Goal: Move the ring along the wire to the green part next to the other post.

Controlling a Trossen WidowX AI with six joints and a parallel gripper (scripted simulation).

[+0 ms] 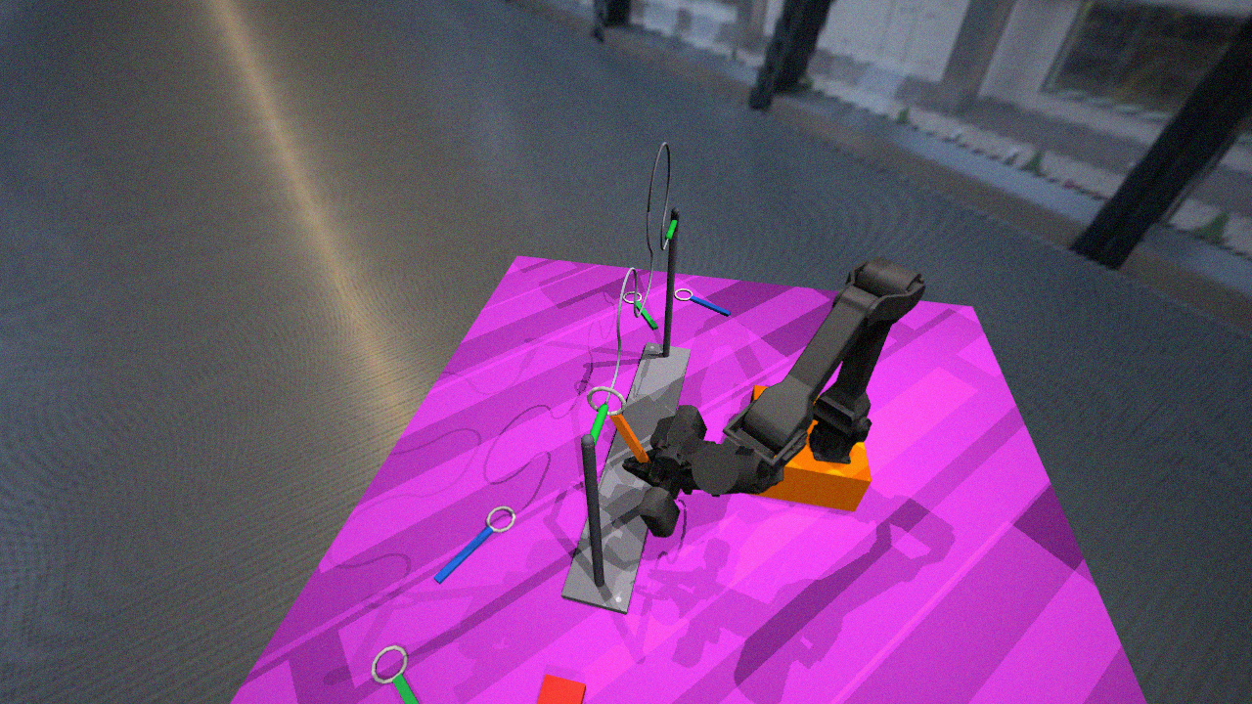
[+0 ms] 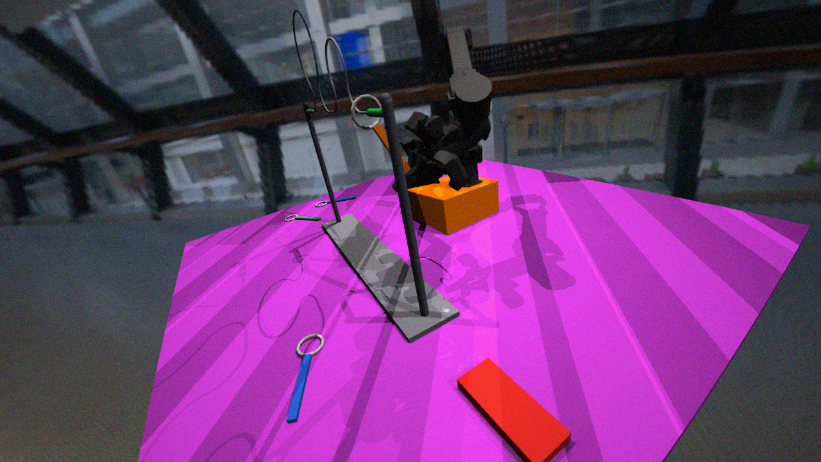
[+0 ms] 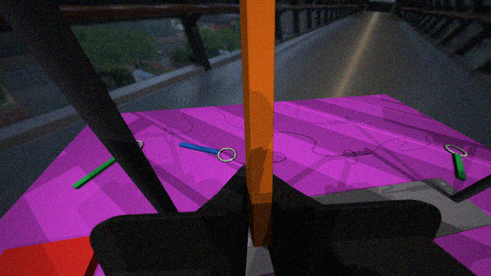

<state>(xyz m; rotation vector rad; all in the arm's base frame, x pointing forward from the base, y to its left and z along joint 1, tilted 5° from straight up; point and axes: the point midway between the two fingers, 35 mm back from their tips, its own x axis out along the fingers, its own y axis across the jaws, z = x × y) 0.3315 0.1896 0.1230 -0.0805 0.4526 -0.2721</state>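
Right now the ring with orange handle is 100 mm above my gripper tip. Also, from my gripper tip: red block: 70 mm ahead, 300 mm to the left, 230 mm below; ring with blue handle: 250 mm ahead, 20 mm to the left, 230 mm below.
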